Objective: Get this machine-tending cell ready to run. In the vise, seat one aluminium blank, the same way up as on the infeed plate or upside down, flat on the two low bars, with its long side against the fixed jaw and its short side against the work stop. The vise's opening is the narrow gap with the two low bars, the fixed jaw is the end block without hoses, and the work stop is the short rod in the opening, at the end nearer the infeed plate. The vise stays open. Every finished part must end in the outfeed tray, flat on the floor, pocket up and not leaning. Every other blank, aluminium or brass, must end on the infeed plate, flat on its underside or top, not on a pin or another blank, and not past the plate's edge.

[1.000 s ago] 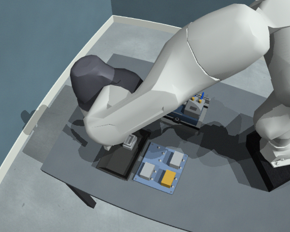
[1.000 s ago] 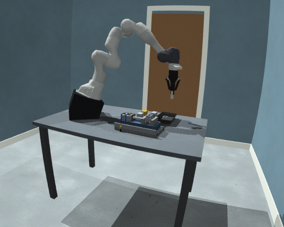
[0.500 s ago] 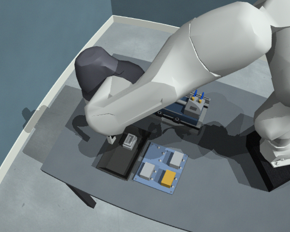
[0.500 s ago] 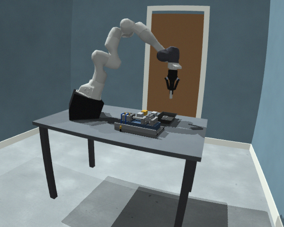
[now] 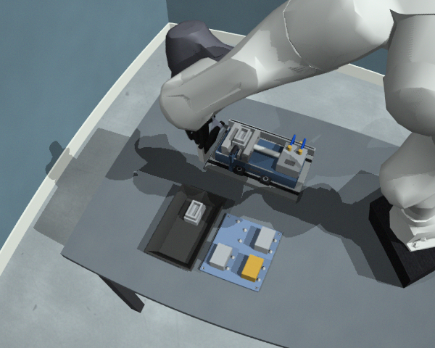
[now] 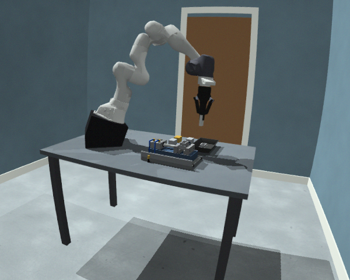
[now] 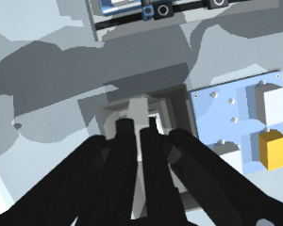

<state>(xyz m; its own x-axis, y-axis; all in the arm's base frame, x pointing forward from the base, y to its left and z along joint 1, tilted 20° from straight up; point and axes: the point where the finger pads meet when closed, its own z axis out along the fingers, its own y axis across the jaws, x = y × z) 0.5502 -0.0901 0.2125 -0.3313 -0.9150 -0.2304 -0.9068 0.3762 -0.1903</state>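
Right now my hand is 15 cm to the left of the moving jaw, 14 cm above it and 10 cm past it. Also, from my hand: vise: 17 cm below, 14 cm to the right, 13 cm behind; fixed jaw: 16 cm to the right, 14 cm below, 4 cm behind; vise hose block: 23 cm behind, 14 cm below, 12 cm to the right.
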